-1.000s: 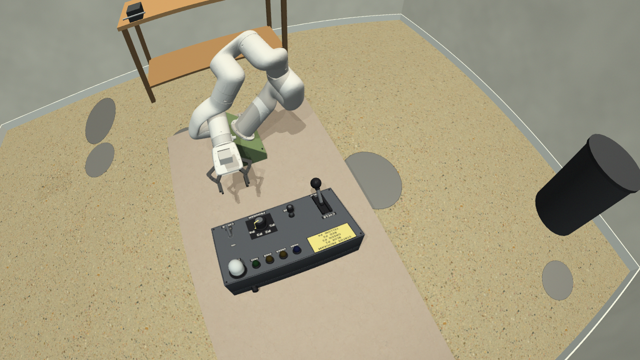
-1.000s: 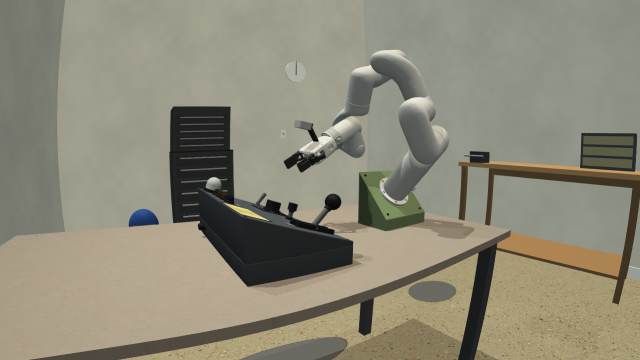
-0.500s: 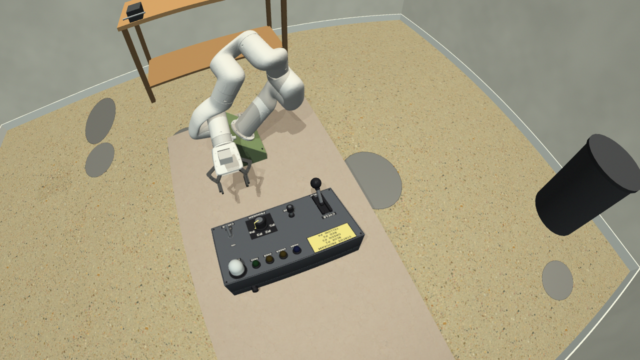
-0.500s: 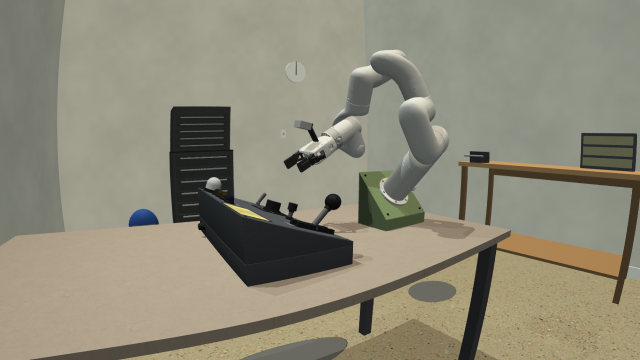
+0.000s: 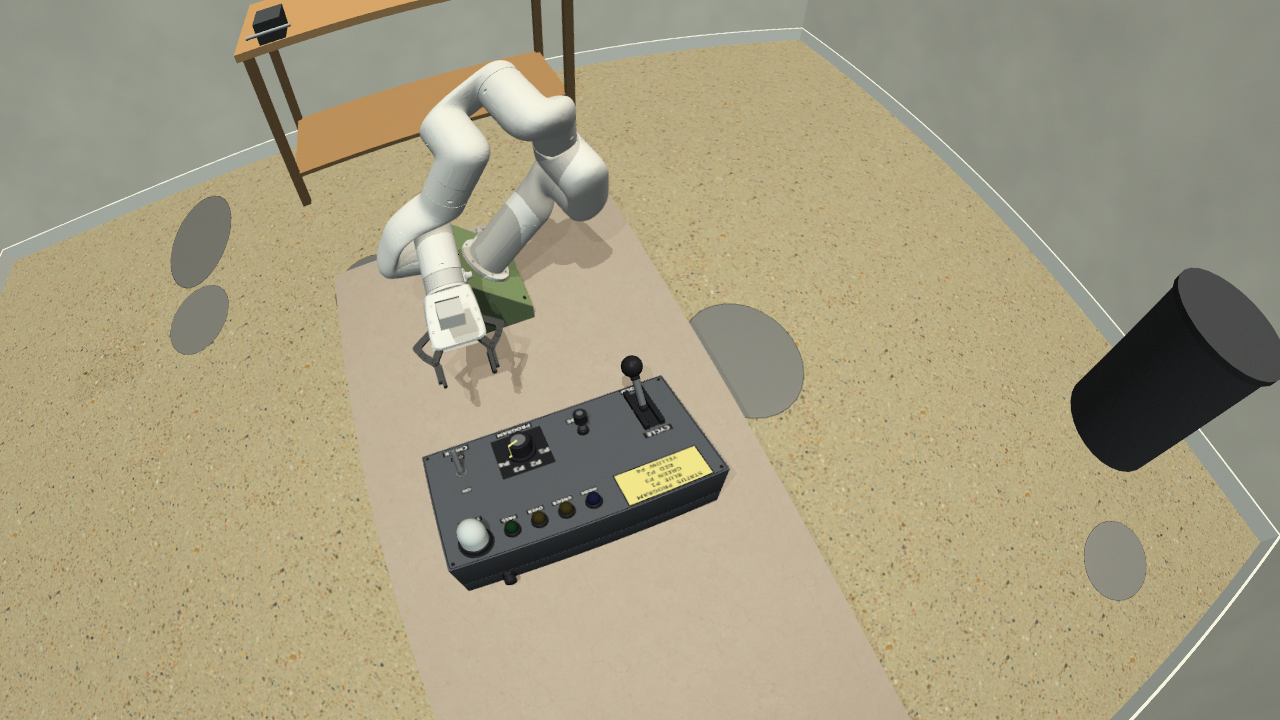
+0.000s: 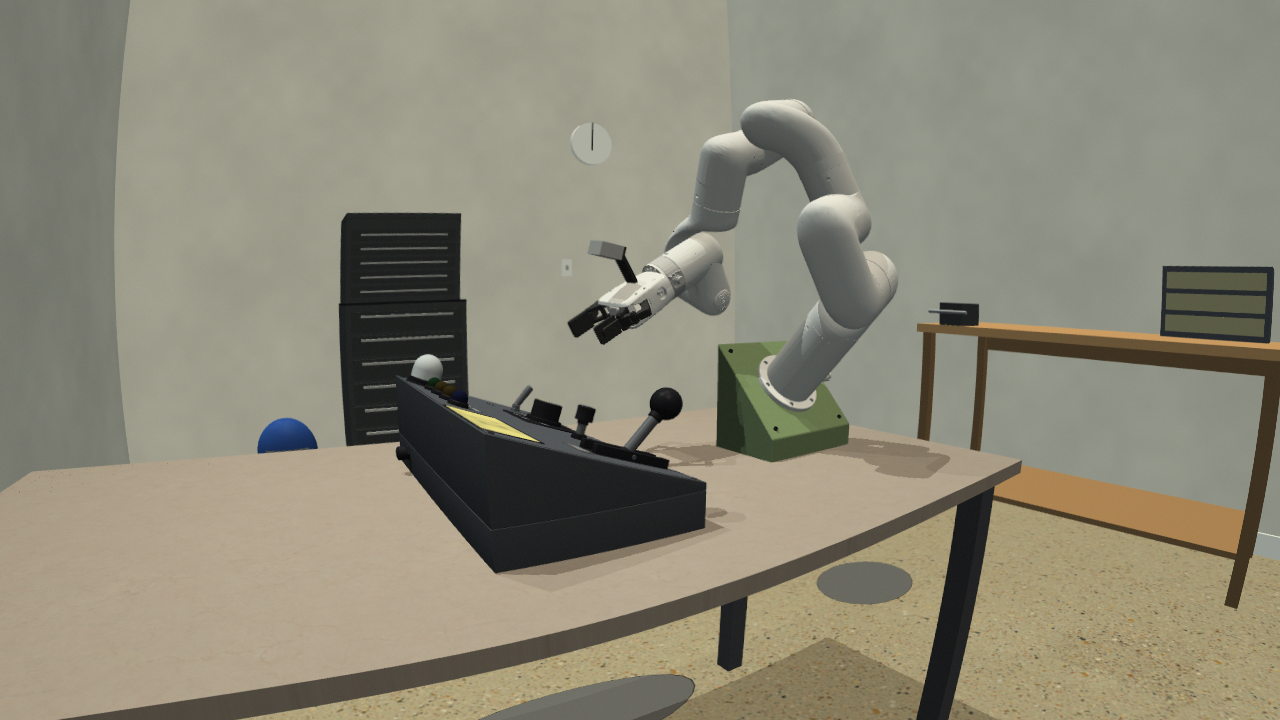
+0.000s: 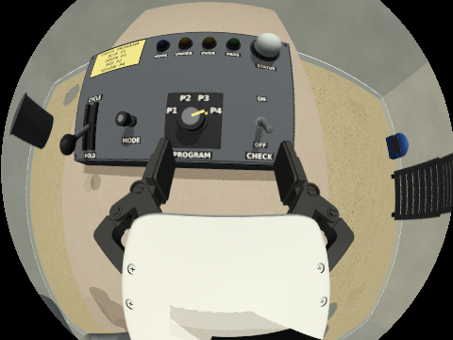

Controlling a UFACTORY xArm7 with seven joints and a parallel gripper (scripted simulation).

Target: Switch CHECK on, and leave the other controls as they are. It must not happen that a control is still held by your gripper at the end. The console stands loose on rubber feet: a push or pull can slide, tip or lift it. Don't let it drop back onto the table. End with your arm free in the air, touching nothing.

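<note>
Right now the check toggle is 12 cm below my hand, 9 cm ahead of it and 8 cm to the right of it. Round my hand: rotary program selector (12 cm below, 10 cm ahead, 3 cm to the left); then dark grey console (14 cm below, 13 cm ahead, 10 cm to the left); then mode knob (16 cm to the left, 11 cm below, 10 cm ahead).
</note>
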